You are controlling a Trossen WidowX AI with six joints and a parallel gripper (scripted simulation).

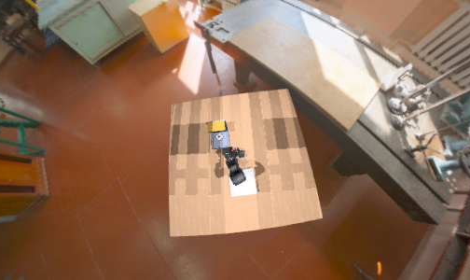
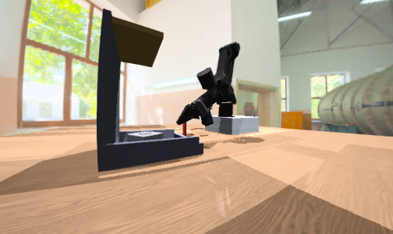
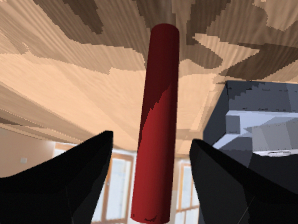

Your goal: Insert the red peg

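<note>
Right now my gripper tip is 30 mm past the red peg, 10 mm to the right of it and 10 mm above it. The rest, counted from my gripper tip: back wall: 180 mm ahead, 130 mm to the left, 70 mm above; yellow-brown roof: 170 mm above, 130 mm to the left, 130 mm ahead.
</note>
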